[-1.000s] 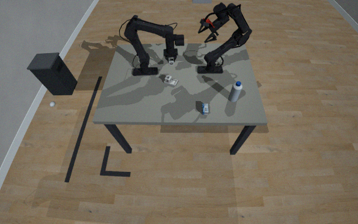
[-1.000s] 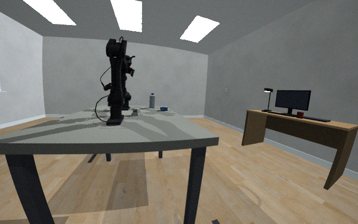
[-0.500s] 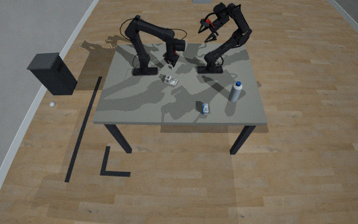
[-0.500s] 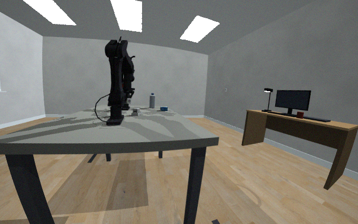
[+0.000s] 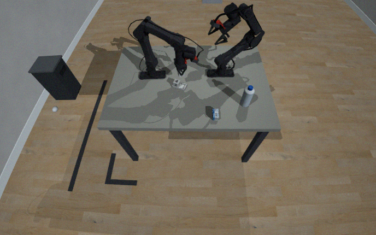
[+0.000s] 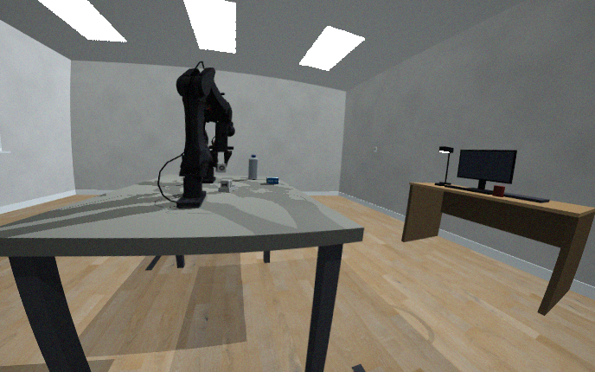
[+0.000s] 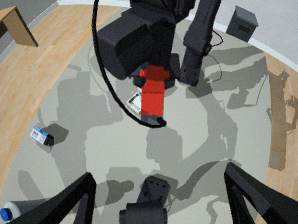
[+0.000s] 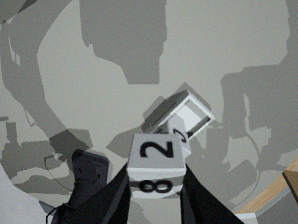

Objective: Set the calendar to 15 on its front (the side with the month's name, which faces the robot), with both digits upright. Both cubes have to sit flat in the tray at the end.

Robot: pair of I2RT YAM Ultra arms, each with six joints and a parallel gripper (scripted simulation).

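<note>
The white calendar tray lies 10 cm below my right hand, 3 cm ahead of it and 1 cm to the right of it. The rest, counted from my right hand: white digit cube: 1 cm below.
</note>
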